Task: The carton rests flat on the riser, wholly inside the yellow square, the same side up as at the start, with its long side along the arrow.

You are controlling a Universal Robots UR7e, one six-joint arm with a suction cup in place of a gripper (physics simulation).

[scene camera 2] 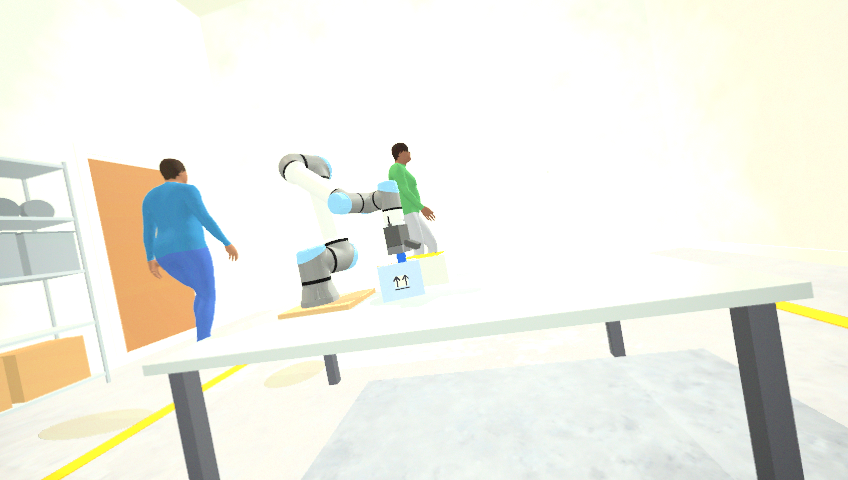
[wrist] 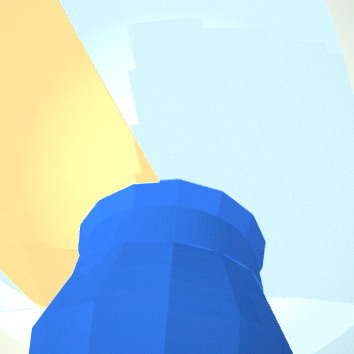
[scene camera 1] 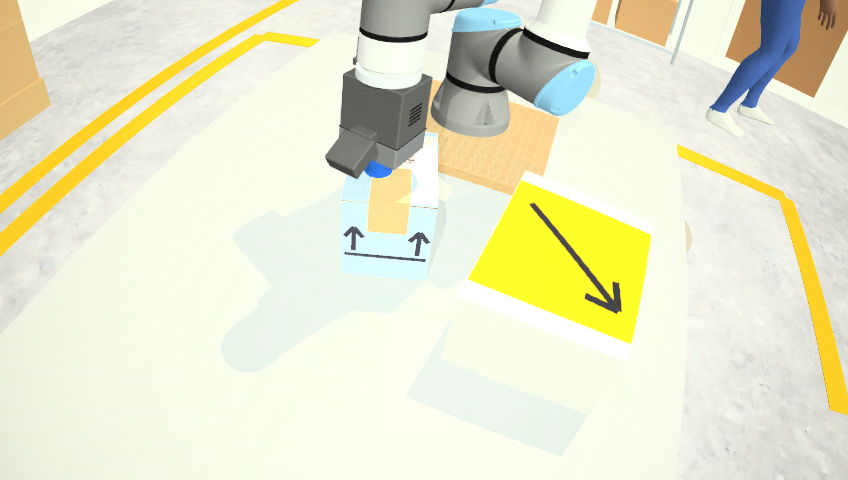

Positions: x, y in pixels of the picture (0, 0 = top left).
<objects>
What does my suction cup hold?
A pale blue carton.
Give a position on my suction cup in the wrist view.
At 173, 259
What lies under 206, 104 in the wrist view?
A pale blue carton.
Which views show the white riser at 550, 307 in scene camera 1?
Scene camera 2 and scene camera 1 only.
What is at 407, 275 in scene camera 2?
A pale blue carton.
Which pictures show the pale blue carton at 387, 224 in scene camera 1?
Scene camera 2, the wrist view and scene camera 1: all of them.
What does the white riser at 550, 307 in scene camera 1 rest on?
The table.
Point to a white riser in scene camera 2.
437, 268
</objects>
